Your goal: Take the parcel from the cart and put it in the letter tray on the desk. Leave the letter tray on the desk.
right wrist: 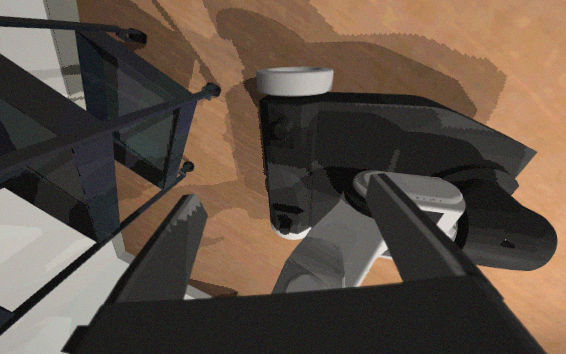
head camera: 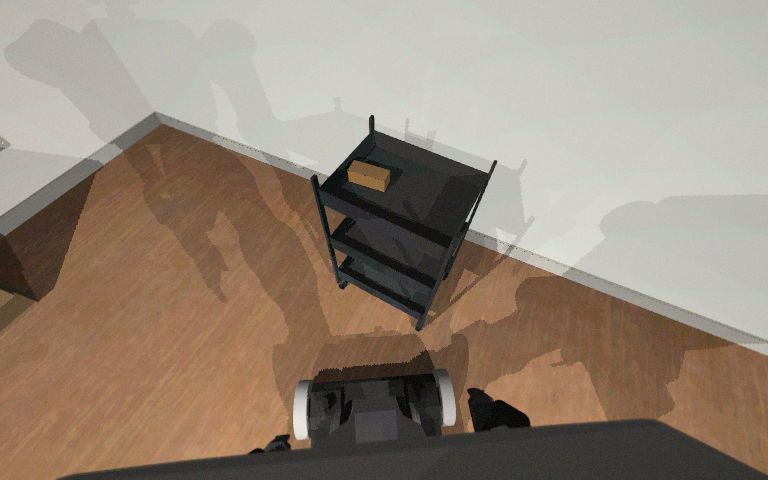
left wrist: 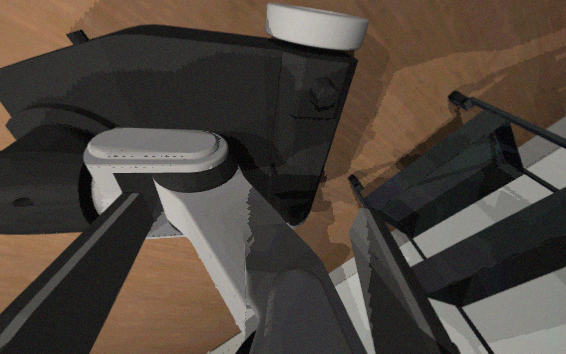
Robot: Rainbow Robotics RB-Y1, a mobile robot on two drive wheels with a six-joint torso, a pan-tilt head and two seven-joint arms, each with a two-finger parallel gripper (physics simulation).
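Frame: origin at the robot's base, x ahead, y left, z up, level; metres.
Where they show: left gripper, between the fingertips: (left wrist: 254, 213); right gripper, between the fingertips: (right wrist: 283, 196) (head camera: 476, 413).
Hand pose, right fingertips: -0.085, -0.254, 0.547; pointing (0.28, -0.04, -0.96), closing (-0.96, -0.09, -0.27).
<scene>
After its pixels a point has its place, as x, y, z.
The parcel (head camera: 368, 176) @[0.593, -0.022, 0.712], a small orange-brown box, lies on the top shelf of the black cart (head camera: 390, 219) @[0.452, -0.082, 0.663] (left wrist: 445, 170) @[0.558, -0.088, 0.133] (right wrist: 97, 185) @[0.372, -0.100, 0.437], towards its left side. The three-shelf cart stands a short way in front of my base, turned at an angle. My left gripper (left wrist: 254, 213) @[-0.150, 0.218, 0.537] is open and empty beside my base, away from the parcel. My right gripper (right wrist: 283, 196) @[-0.085, -0.254, 0.547] is open and empty on the other side of my base, also away from the parcel. The letter tray does not show, and I cannot make out the desk for certain.
A pale wall (head camera: 566, 113) @[0.722, -0.680, 0.828] with a grey baseboard (head camera: 538, 262) @[0.583, -0.892, 0.043] runs behind the cart and meets another wall at a corner on the left. Part of a brown, boxy thing (head camera: 16, 312) @[0.500, 1.624, 0.040] shows at the left edge of the head view. My wheeled base (head camera: 376, 410) stands on the wooden floor (head camera: 169, 367) @[0.213, 0.881, 0.000].
</scene>
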